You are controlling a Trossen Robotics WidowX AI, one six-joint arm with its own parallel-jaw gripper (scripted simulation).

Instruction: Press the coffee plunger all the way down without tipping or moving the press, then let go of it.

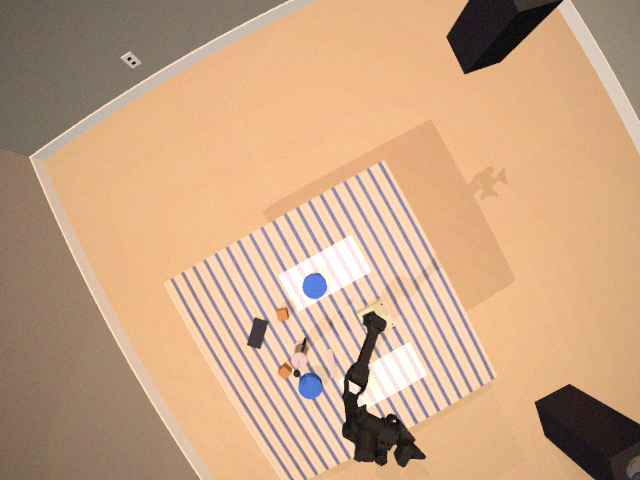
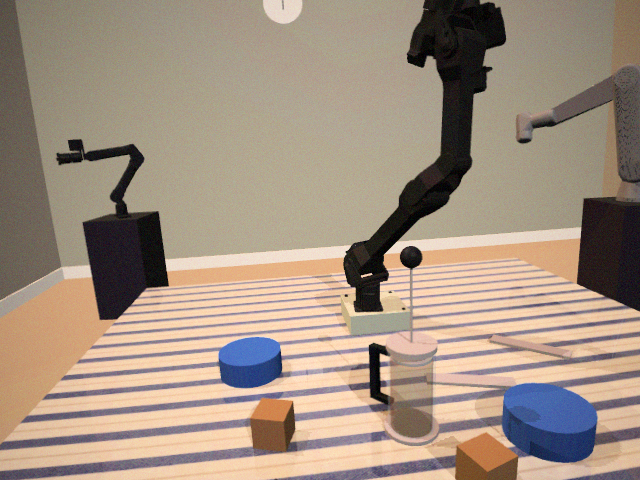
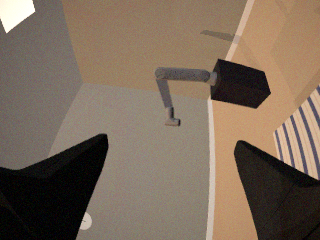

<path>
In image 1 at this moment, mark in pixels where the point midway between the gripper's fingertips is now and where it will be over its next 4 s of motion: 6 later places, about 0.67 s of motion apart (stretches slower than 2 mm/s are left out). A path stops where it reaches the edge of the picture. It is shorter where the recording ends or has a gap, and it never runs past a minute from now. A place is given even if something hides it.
The gripper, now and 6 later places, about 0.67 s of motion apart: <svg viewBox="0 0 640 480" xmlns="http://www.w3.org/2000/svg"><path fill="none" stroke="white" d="M420 449L444 427L453 348L352 304L294 360L301 374L297 374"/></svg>
</path>
